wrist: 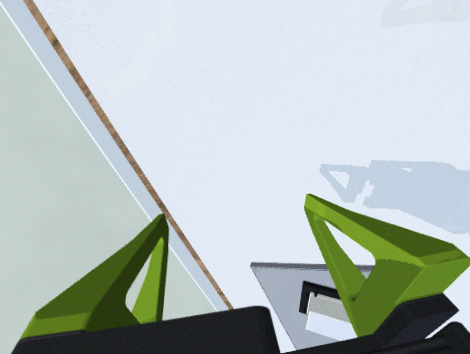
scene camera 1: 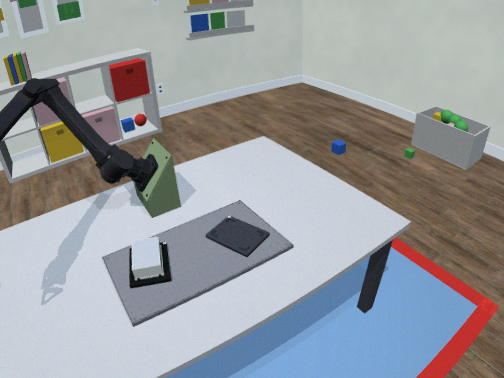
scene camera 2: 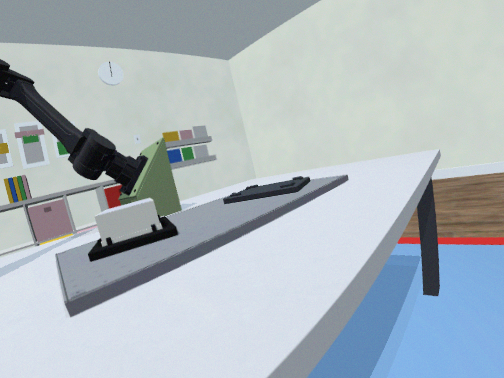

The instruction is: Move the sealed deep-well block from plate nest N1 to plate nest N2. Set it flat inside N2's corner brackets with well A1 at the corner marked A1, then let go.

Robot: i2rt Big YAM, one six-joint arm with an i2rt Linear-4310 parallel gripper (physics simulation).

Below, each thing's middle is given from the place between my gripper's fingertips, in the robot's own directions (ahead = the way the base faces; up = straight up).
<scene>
I see the deep-well block (scene camera 2: 120,223) 4 cm behind my hand, 43 cm to the left of it and 16 cm below it.
</scene>
